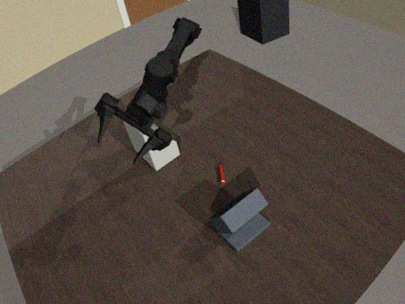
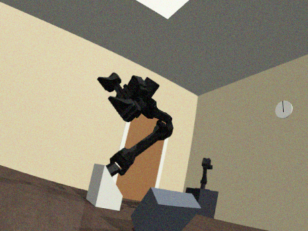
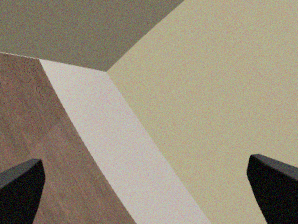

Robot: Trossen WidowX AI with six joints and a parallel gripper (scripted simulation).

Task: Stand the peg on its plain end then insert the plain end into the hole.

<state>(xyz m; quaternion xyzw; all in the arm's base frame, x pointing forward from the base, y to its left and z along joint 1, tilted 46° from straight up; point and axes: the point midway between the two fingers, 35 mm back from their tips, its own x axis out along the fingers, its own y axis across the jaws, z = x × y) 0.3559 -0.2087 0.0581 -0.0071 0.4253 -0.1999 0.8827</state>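
My gripper tip is now 8 cm past the red peg, 28 cm to the right of it and 37 cm above it. The rest, counted from my gripper tip: sloped panel 10 cm ahead, 22 cm to the left, 30 cm below.
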